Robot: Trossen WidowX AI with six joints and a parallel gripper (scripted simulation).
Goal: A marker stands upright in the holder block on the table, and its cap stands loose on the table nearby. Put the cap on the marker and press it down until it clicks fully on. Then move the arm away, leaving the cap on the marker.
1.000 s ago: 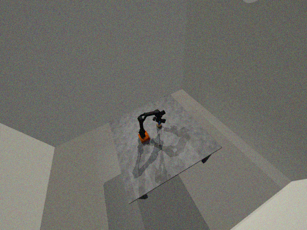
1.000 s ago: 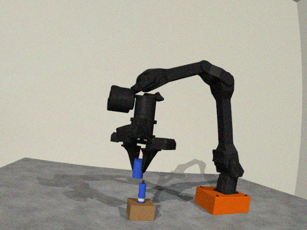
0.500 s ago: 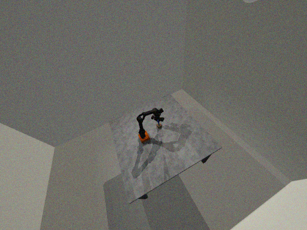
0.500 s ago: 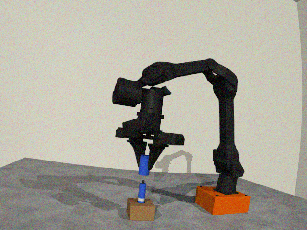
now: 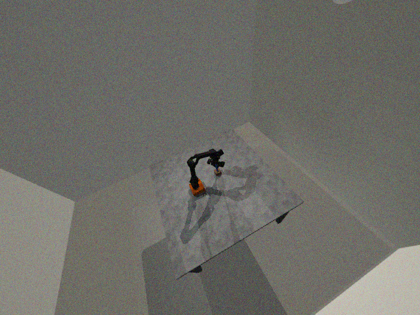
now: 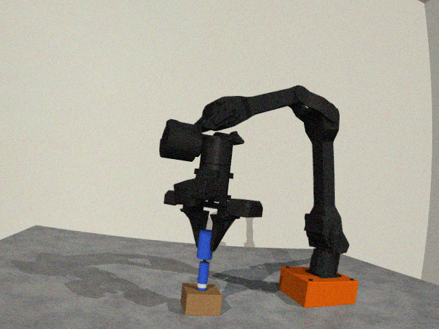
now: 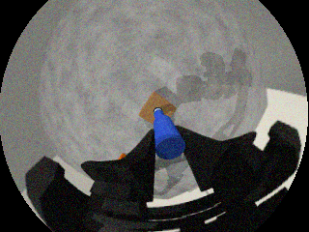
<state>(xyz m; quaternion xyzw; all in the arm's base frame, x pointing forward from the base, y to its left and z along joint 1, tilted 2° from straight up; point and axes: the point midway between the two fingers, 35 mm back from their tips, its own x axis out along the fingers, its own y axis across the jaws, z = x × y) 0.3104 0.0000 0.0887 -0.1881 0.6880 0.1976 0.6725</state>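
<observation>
My gripper tip is now 100 mm above the brown holder block. From my gripper tip the other things lie so: blue cap (10 mm above).
</observation>
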